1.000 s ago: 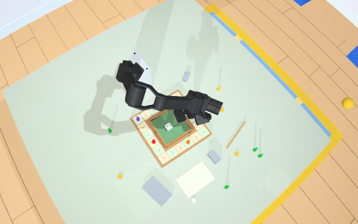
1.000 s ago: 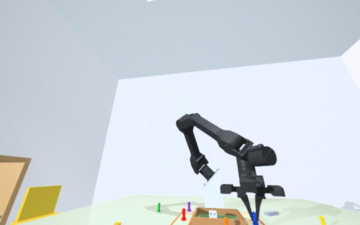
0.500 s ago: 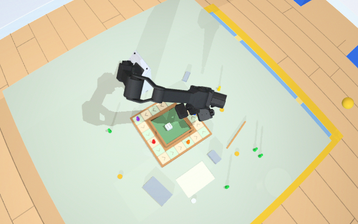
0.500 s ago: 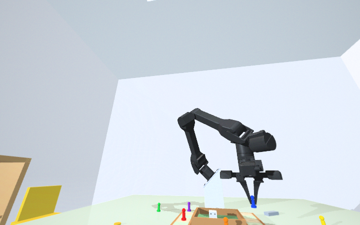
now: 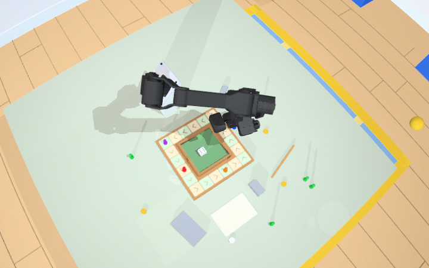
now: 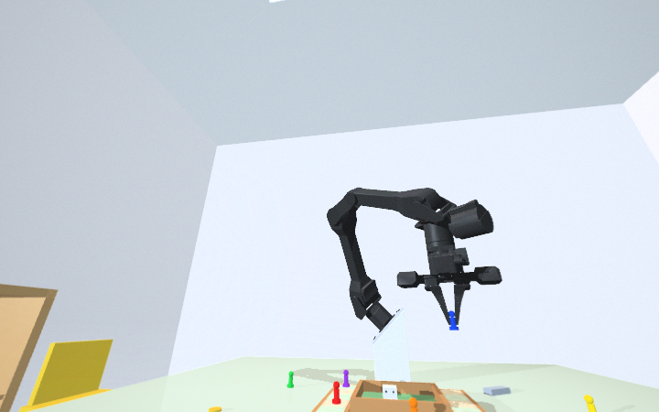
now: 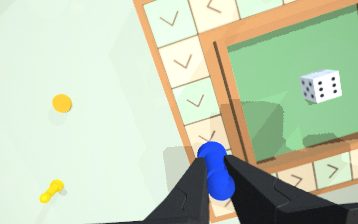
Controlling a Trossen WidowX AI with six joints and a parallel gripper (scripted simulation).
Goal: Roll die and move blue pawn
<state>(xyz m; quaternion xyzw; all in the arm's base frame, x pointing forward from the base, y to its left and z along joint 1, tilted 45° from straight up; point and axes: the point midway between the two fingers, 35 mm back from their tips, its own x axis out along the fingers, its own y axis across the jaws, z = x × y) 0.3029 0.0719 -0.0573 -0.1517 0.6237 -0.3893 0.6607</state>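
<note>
Now: gripper tip 160 mm past the purple pawn, 210 mm to the left of it and 120 mm above it. Also, from my gripper tip: blue pawn (10 mm above); white die (30 mm behind, 120 mm to the right, 120 mm below); orange pawn (80 mm ahead, 100 mm to the right, 120 mm below).
</note>
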